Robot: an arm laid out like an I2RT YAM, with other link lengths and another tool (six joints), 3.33 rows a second.
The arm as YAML. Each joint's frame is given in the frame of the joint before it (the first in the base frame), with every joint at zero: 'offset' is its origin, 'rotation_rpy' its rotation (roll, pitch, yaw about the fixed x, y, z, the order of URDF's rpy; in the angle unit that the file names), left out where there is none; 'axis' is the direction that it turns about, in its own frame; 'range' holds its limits. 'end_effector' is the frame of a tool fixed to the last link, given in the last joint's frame.
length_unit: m
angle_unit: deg
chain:
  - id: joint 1
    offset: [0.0, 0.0, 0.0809]
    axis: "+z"
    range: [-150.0, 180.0]
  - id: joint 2
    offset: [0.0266, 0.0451, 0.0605]
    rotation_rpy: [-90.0, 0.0, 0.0]
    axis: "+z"
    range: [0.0, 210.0]
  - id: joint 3
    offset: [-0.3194, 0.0, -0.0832]
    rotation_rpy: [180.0, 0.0, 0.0]
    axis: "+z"
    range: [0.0, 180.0]
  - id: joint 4
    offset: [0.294, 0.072, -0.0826]
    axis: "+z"
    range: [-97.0, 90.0]
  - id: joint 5
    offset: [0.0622, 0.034, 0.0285]
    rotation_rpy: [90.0, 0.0, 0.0]
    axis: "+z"
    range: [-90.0, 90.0]
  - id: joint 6
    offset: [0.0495, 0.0, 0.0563]
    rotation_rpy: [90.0, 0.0, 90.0]
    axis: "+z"
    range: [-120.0, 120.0]
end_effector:
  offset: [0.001, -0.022, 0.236]
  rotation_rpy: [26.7, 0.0, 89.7]
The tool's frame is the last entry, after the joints.
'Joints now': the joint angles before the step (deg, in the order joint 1, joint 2, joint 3, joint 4, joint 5, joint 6). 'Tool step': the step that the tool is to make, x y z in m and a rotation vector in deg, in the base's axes. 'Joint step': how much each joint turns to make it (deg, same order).
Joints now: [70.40 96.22 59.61 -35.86 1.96 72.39]
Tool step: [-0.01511 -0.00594 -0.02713 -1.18 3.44 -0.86]
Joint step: [0.00 2.33 -2.05 2.10 -2.49 1.63]
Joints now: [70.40 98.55 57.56 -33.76 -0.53 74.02]
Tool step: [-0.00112 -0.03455 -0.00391 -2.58 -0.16 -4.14]
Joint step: [-0.06 -2.75 -3.49 -1.67 1.98 3.71]
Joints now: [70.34 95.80 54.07 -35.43 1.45 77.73]
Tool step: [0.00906 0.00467 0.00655 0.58 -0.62 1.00]
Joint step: [-1.12 -0.13 1.04 -0.36 -0.11 -2.15]
